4 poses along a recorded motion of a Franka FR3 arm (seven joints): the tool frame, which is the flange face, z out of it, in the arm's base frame.
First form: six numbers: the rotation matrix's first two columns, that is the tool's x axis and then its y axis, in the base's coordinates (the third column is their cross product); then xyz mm.
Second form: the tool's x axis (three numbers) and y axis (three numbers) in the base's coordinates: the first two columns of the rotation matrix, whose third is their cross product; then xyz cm. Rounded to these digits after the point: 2 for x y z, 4 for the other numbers.
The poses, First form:
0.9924 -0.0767 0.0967 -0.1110 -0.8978 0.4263 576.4 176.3 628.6
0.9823 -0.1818 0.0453 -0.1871 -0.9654 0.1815 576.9 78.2 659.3
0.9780 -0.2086 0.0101 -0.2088 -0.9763 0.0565 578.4 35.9 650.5
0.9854 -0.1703 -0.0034 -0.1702 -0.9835 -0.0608 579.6 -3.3 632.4
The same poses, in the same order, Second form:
0.9924 -0.0767 0.0967 -0.1110 -0.8978 0.4263 57.64 17.63 62.86
0.9823 -0.1818 0.0453 -0.1871 -0.9654 0.1815 57.69 7.82 65.93
0.9780 -0.2086 0.0101 -0.2088 -0.9763 0.0565 57.84 3.59 65.05
0.9854 -0.1703 -0.0034 -0.1702 -0.9835 -0.0608 57.96 -0.33 63.24

